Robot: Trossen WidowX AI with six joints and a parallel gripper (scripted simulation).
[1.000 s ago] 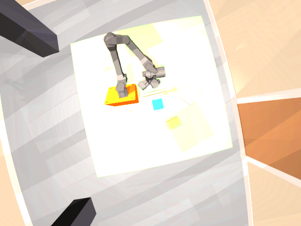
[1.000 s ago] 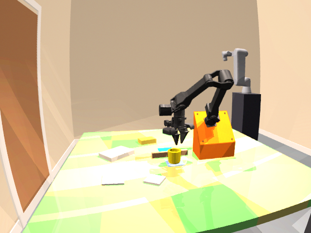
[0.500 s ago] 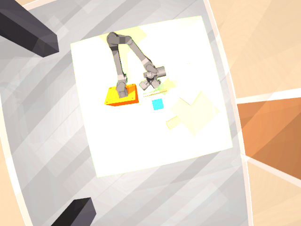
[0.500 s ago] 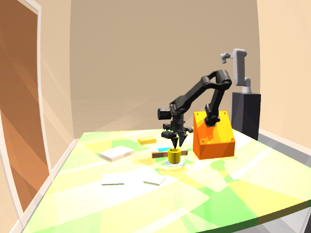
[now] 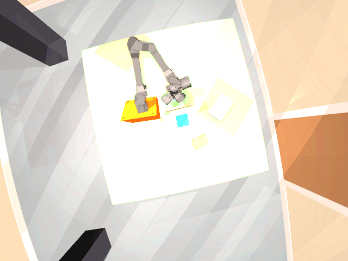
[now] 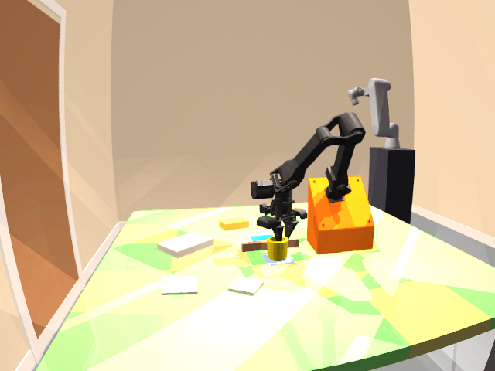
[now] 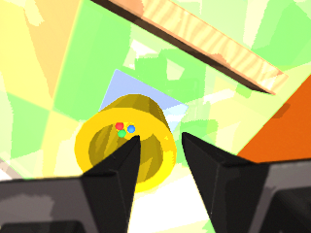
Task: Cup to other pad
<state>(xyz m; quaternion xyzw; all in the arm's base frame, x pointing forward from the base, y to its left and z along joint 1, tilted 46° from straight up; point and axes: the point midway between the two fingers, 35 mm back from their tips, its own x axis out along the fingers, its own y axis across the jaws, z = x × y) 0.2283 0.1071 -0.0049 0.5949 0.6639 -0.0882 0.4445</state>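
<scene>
Right now the yellow cup is 20 mm below my gripper tip, 20 mm ahead of it and 10 mm to the left of it. Also, from my gripper tip: wooden bar: 80 mm to the right, 50 mm below, 20 mm ahead; then cyan pad: 190 mm to the right, 60 mm below, 20 mm ahead; then white slab: 320 mm ahead, 160 mm to the right, 40 mm below.
</scene>
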